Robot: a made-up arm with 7 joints.
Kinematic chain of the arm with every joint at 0, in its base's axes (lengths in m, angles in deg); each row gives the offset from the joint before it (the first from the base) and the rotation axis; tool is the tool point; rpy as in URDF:
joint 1: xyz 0 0 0.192 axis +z
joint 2: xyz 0 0 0 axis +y
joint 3: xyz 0 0 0.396 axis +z
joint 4: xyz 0.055 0 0 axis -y
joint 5: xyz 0.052 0 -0.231 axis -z
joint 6: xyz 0 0 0 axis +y
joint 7: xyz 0.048 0 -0.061 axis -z
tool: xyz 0 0 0 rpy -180 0 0
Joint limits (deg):
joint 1: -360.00..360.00
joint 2: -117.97..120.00
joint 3: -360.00..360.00
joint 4: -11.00..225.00
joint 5: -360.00..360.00
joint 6: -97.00..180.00
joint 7: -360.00..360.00
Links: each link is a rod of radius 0.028 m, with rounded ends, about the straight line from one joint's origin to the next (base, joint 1, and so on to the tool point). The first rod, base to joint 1, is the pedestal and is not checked.
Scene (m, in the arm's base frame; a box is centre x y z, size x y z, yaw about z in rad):
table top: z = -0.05
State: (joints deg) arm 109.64 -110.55 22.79 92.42 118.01 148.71 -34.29
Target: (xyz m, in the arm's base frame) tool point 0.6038 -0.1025 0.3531
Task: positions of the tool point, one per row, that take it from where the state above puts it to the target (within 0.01 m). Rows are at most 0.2 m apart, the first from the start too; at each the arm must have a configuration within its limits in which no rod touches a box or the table.
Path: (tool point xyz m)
1: 0.1834 -0.5408 0.2472
2: 0.3290 -0.4824 0.2766
3: 0.4542 -0.3843 0.3043
4: 0.5484 -0.2541 0.3298
5: 0.6038 -0.1025 0.3531

